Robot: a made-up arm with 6 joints. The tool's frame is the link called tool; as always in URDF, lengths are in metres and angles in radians.
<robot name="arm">
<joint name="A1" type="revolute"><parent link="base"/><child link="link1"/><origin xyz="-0.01 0.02 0.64" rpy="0 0 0"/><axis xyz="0 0 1"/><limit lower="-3.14" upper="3.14" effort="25" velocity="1.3"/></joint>
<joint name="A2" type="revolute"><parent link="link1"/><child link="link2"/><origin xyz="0.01 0 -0.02" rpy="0 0 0"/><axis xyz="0 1 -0.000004"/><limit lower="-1.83" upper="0.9" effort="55" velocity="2.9"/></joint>
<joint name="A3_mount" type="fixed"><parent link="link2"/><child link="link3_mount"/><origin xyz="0.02 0.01 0.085" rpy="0 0 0"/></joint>
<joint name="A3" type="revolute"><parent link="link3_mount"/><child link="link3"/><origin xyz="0.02 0.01 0.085" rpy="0 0 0"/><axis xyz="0 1 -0.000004"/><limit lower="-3.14" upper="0.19" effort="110" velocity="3.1"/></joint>
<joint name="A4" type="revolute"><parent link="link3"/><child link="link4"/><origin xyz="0.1 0 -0.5" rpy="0 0 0"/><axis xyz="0 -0.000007 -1"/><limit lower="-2.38" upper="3.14" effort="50" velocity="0.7"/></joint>
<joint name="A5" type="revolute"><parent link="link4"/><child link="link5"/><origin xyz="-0.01 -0.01 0" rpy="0 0 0"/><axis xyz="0 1 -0.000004"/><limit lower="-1.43" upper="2.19" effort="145" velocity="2.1"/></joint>
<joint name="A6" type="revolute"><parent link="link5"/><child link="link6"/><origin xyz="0.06 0.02 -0.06" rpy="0 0 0"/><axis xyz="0 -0.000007 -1"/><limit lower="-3.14" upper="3.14" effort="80" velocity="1.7"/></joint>
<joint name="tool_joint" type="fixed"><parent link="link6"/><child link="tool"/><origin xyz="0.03 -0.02 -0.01" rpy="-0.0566 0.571 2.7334"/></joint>
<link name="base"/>
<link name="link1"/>
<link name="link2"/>
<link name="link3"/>
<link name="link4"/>
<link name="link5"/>
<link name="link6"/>
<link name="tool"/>
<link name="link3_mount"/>
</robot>
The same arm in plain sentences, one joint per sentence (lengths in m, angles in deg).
The arm has six revolute joints in a row. What follows holds with every joint at zero, and every direction is one of the base frame's.
The first joint lies 0.01 m along -x and 0.02 m along +y and 0.64 m along +z from the base frame's origin and rotates about +z, from -179.91 to 179.91 deg.
The second joint lies 0.01 m along +x and 0.02 m along -z from the first joint and rotates about +y, from -104.85 to 51.57 deg.
The third joint lies 0.04 m along +x and 0.02 m along +y and 0.17 m along +z from the second joint and rotates about +y, from -179.91 to 10.89 deg.
The fourth joint lies 0.1 m along +x and 0.5 m along -z from the third joint and rotates about -z, from -136.36 to 179.91 deg.
The fifth joint lies 0.01 m along -x and 0.01 m along -y from the fourth joint and rotates about +y, from -81.93 to 125.48 deg.
The sixth joint lies 0.06 m along +x and 0.02 m along +y and 0.06 m along -z from the fifth joint and rotates about -z, from -179.91 to 179.91 deg.
The tool frame, which is the frame that the pose is given for, lies 0.03 m along +x and 0.02 m along -y and 0.01 m along -z from the sixth joint; its axes are the base frame's turned by roll -3.24, pitch 32.72 and yaw 156.61 deg (as in URDF: about the fixed x, then y, then z).

